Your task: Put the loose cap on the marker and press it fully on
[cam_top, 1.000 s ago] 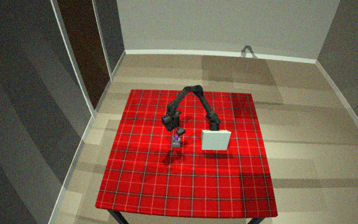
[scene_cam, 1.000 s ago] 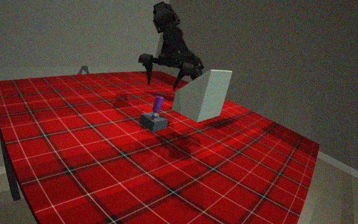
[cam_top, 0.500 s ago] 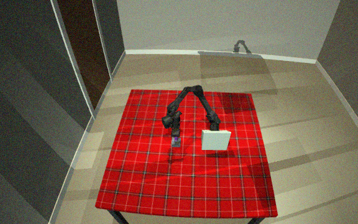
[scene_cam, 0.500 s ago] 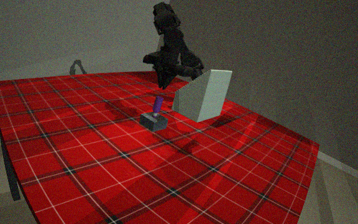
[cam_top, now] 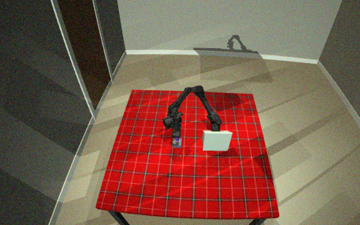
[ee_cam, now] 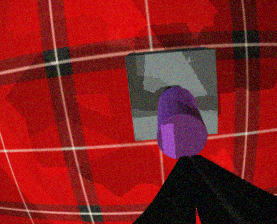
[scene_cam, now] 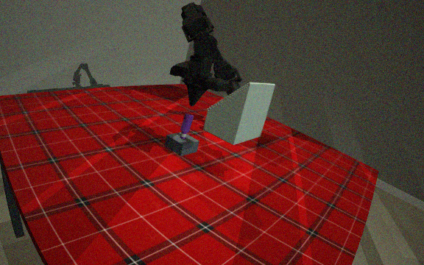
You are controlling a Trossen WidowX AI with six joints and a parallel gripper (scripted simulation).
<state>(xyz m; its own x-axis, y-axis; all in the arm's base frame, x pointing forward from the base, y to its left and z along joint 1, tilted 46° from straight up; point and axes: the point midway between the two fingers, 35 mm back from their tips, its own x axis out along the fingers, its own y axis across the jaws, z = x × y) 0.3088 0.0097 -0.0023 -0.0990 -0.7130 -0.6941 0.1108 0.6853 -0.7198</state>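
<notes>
Now: the purple cap 5 cm below my gripper tip.
</notes>
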